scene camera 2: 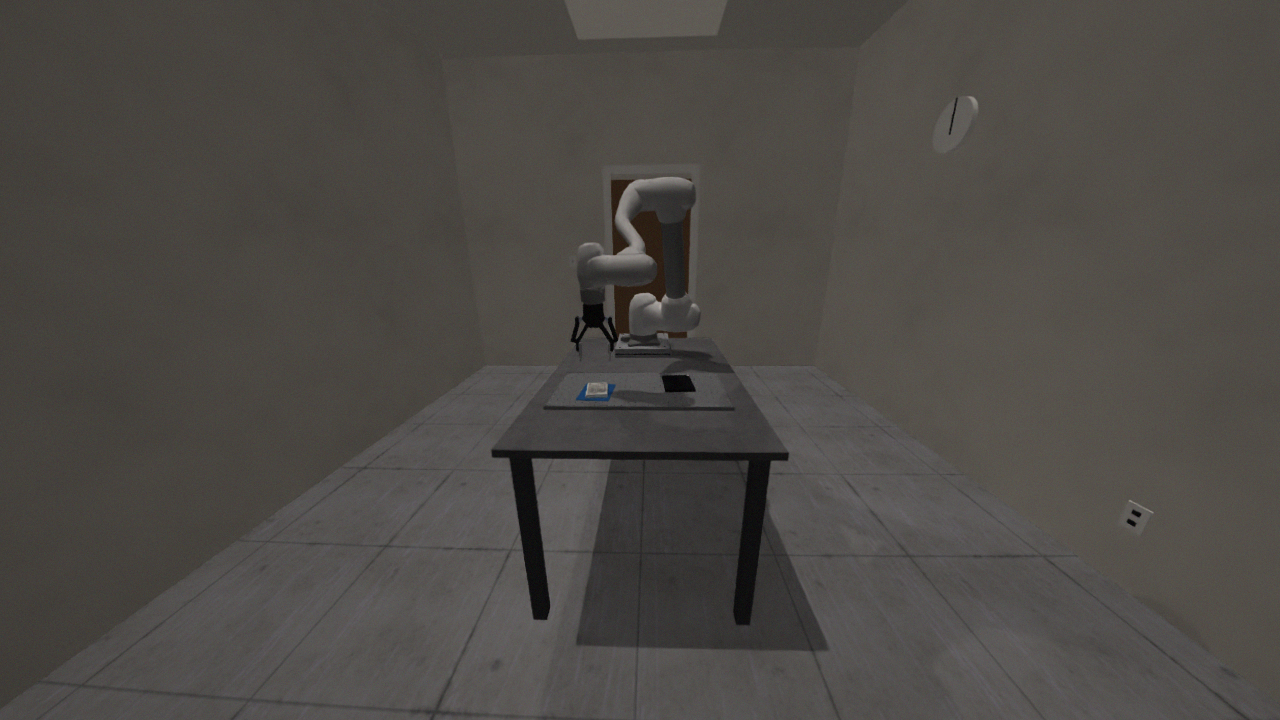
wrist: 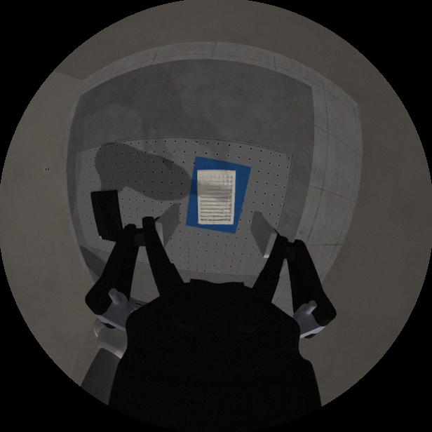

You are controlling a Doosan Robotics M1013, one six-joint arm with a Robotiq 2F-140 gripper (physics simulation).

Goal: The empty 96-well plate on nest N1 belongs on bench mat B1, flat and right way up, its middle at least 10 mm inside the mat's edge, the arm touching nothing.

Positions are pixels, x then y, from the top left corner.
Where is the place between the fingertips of my gripper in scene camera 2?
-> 595, 359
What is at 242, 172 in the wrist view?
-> A blue bench mat B1.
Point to a black nest N1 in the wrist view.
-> At 107, 216
